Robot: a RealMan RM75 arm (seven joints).
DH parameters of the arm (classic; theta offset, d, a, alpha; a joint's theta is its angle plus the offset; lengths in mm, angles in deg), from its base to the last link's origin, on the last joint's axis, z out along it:
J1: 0 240.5 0 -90
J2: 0 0 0 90
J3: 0 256 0 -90
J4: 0 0 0 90
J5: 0 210 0 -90
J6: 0 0 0 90
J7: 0 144 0 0
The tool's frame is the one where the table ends.
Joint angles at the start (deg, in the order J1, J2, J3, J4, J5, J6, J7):
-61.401 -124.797 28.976 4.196 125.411 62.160 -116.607
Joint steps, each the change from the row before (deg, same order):
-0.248 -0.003 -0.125 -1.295 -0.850 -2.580 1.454
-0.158 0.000 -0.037 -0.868 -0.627 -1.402 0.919
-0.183 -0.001 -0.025 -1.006 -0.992 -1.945 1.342
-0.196 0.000 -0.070 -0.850 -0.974 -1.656 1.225
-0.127 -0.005 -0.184 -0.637 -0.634 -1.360 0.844
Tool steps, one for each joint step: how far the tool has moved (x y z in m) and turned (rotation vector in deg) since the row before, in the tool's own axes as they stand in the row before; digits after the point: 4 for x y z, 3 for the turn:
-0.0002 -0.0032 0.0030 1.434 1.040 0.275
-0.0007 -0.0014 0.0019 0.698 0.524 0.106
-0.0002 -0.0022 0.0022 1.053 0.882 0.252
0.0002 -0.0016 0.0019 0.871 0.834 0.221
0.0001 -0.0015 0.0013 0.782 0.663 0.038

